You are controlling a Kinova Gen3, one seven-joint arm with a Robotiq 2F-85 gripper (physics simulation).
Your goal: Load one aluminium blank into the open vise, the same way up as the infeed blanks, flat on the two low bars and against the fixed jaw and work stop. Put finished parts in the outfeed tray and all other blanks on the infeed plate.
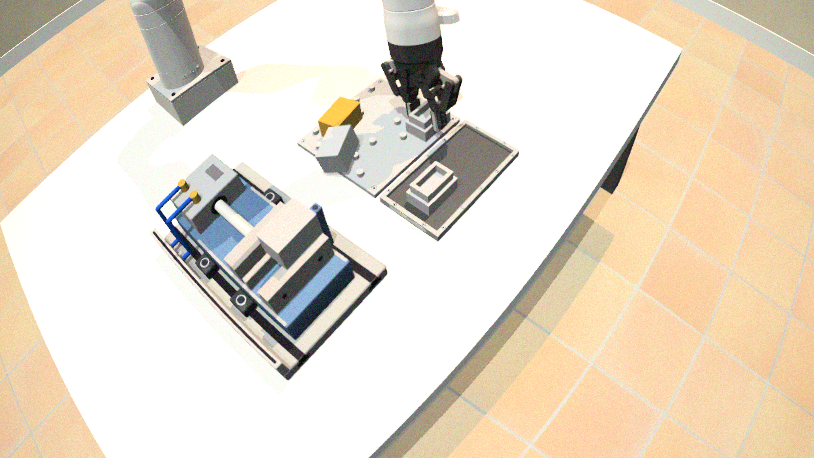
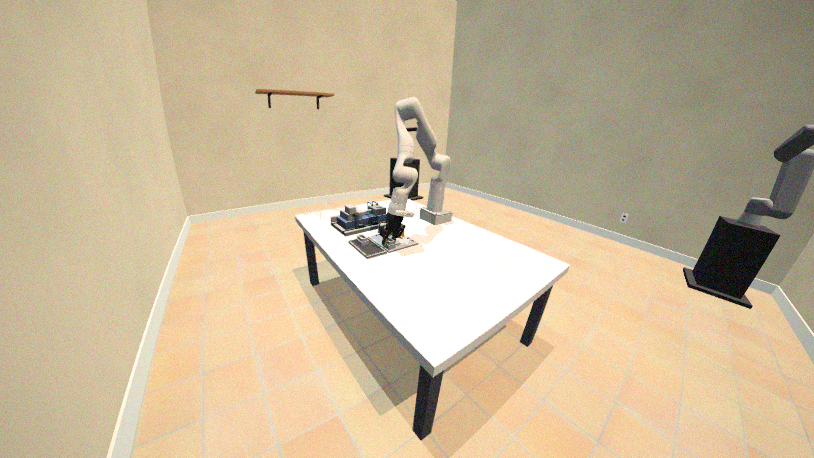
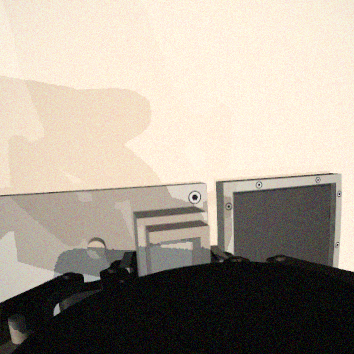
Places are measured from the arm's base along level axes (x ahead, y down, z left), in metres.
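Where they show: gripper, fingertip midpoint: point(image 1: 427, 124) point(image 2: 388, 245) point(image 3: 171, 264); arm's base, link origin: point(image 1: 183, 74) point(image 2: 433, 209).
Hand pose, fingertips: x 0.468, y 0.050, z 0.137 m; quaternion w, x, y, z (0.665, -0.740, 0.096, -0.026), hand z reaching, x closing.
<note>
Things, the pixels of their top centre, and the offset from my fingertips. Level surfaces: height alone.
- light grey infeed plate, top centre: point(image 3: 81, 341) point(image 1: 377, 128) point(image 2: 392, 239) dx -0.064, dy +0.005, dz -0.042 m
- grey stepped part with a pocket, top centre: point(image 3: 182, 279) point(image 1: 427, 109) point(image 2: 388, 239) dx -0.001, dy -0.030, dz +0.003 m
- plain grey blank, top centre: point(image 1: 335, 138) dx -0.074, dy -0.039, dz -0.119 m
- yellow block, top centre: point(image 1: 338, 111) dx -0.114, dy -0.030, dz -0.066 m
- stepped pocketed part, top centre: point(image 1: 431, 178) point(image 2: 362, 236) dx +0.075, dy -0.027, dz -0.102 m
- grey vise, top centre: point(image 1: 235, 220) point(image 2: 361, 208) dx -0.062, dy -0.085, dz -0.312 m
- white table, surface height: dy +0.014 m
My gripper point(image 1: 423, 116) point(image 2: 392, 232) stands upright over the far corner of the light grey infeed plate point(image 1: 387, 154) point(image 3: 70, 211). It is shut on a grey stepped part with a pocket point(image 1: 420, 126) point(image 3: 172, 228), which still rests on the plate. A plain grey blank point(image 1: 335, 149) lies tilted on the plate's near left side, with a yellow block point(image 1: 340, 114) behind it. The dark outfeed tray point(image 1: 478, 154) point(image 3: 281, 218) lies right of the plate and holds another stepped pocketed part point(image 1: 431, 186). The blue and grey vise point(image 1: 295, 233) point(image 2: 355, 217) sits at the front left, its jaws empty.
The arm's base block point(image 1: 190, 85) stands at the back left of the white table point(image 1: 569, 85) point(image 2: 455, 284). Small pins stick up from the infeed plate. A second robot on a black pedestal point(image 2: 731, 256) stands far off on the floor.
</note>
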